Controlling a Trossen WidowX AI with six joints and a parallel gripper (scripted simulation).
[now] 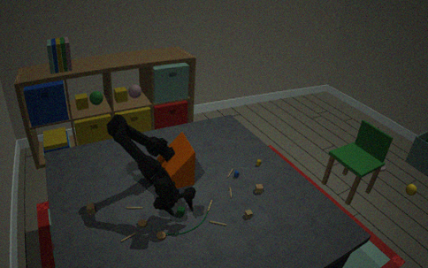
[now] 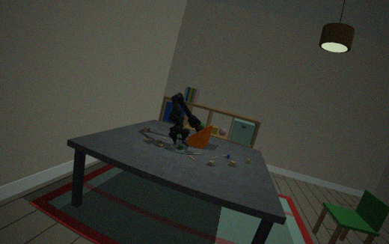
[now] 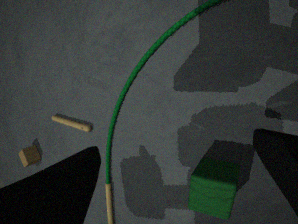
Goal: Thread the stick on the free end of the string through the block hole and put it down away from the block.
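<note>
Now: gripper tip 4 cm past the green block, 3 cm above it and 1 cm to the right of it. Round my gripper tip: yellow piece: 53 cm to the left, 26 cm behind, 3 cm below; then loose stick: 13 cm to the left, 6 cm ahead, 4 cm below.
</note>
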